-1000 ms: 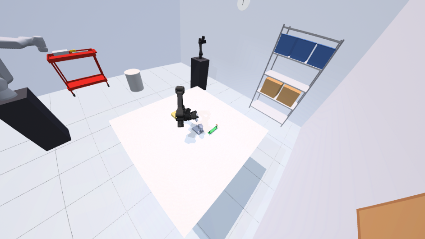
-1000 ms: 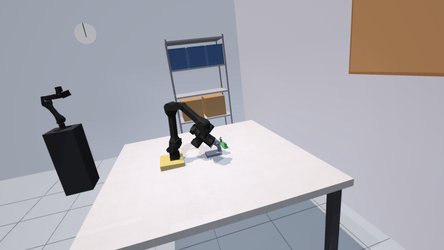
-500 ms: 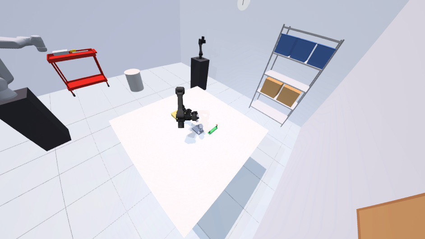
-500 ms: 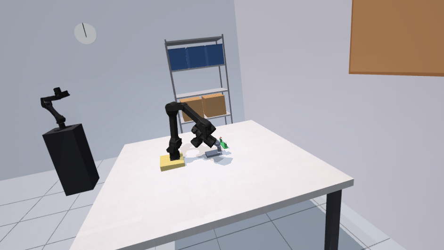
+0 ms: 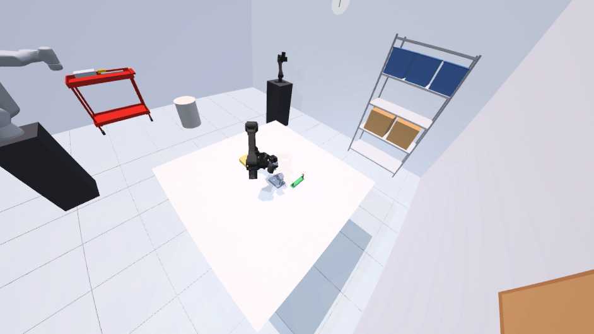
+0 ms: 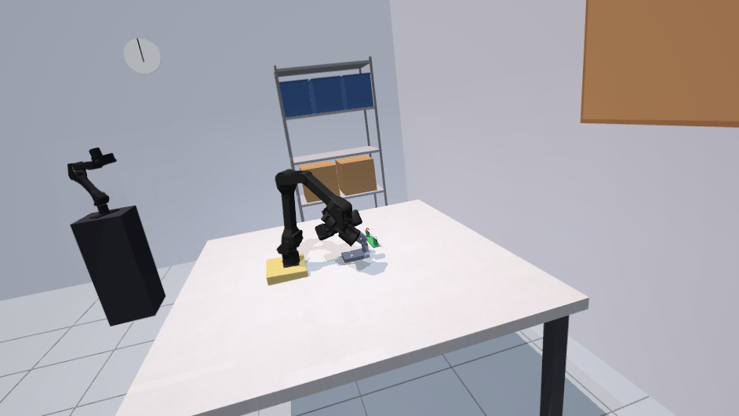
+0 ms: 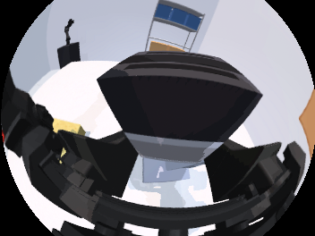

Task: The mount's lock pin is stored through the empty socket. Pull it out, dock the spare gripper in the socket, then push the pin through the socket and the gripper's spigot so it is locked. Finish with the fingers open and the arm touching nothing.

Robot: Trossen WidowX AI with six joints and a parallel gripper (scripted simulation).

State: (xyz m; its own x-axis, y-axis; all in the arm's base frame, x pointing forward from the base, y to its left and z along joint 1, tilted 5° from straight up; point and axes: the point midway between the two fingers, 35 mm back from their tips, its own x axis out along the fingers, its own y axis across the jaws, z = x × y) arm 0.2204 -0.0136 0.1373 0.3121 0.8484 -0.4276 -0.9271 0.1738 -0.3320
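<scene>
Right now my gripper tip is 9 cm above the grey mount, 6 cm short of it and 1 cm to the left of it. Round my gripper tip: green cradle: 15 cm ahead, 12 cm below, 10 cm to the left; spare gripper: 2 cm above, 1 cm to the right, 1 cm behind.
</scene>
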